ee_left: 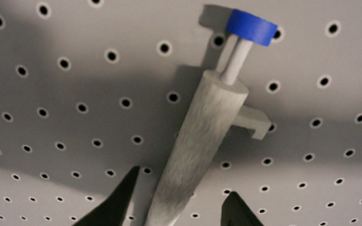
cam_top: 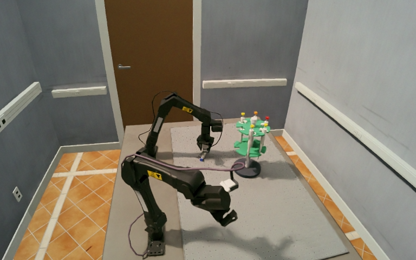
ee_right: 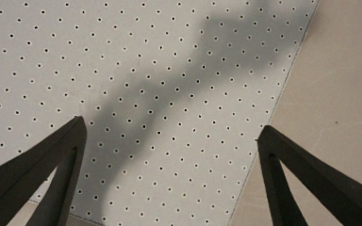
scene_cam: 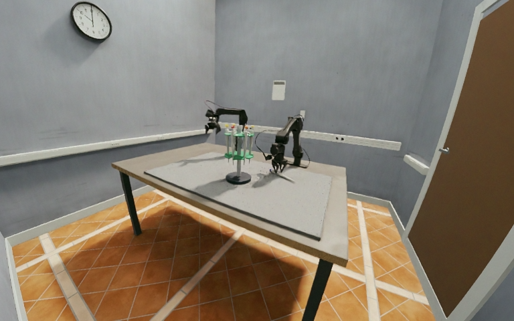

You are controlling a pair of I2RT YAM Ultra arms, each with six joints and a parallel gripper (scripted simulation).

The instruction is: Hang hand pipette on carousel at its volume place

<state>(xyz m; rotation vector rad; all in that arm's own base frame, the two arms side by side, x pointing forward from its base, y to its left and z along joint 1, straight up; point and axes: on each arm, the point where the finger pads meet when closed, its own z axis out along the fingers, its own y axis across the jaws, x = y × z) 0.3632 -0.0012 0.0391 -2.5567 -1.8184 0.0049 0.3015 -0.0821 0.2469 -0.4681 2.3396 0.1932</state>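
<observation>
Right now the pipette is 30 mm to the left of my left hand and 20 mm below it.
</observation>
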